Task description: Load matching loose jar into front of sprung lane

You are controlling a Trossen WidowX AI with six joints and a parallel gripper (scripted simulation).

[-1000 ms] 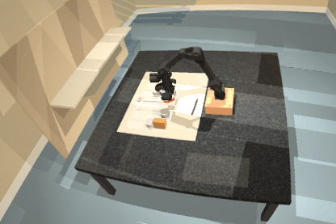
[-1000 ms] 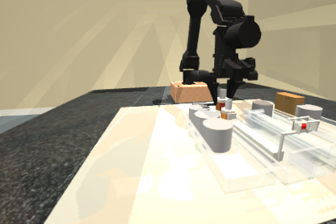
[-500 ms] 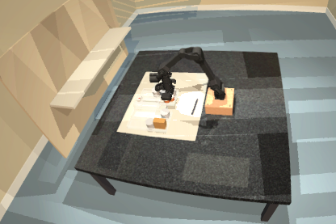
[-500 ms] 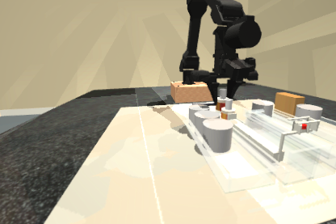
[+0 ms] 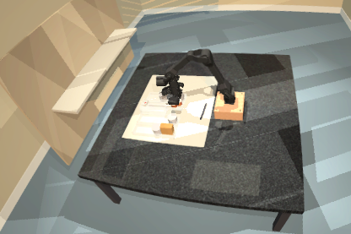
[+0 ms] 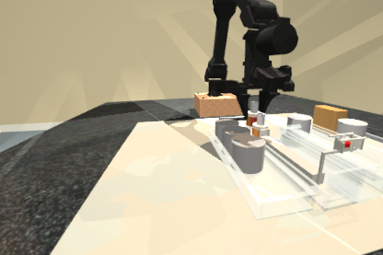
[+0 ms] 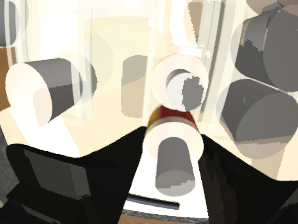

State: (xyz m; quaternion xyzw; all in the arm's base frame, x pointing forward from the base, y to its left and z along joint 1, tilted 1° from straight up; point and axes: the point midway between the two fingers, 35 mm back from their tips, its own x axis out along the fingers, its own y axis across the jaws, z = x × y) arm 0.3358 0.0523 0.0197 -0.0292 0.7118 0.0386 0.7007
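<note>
My gripper tip is now 50 mm short of the cream mat, 50 mm above it and 20 mm to the left of it. Also, from my gripper tip: box (220 mm to the left, 10 mm below); then red dot (220 mm ahead, 60 mm to the left, 20 mm above).
</note>
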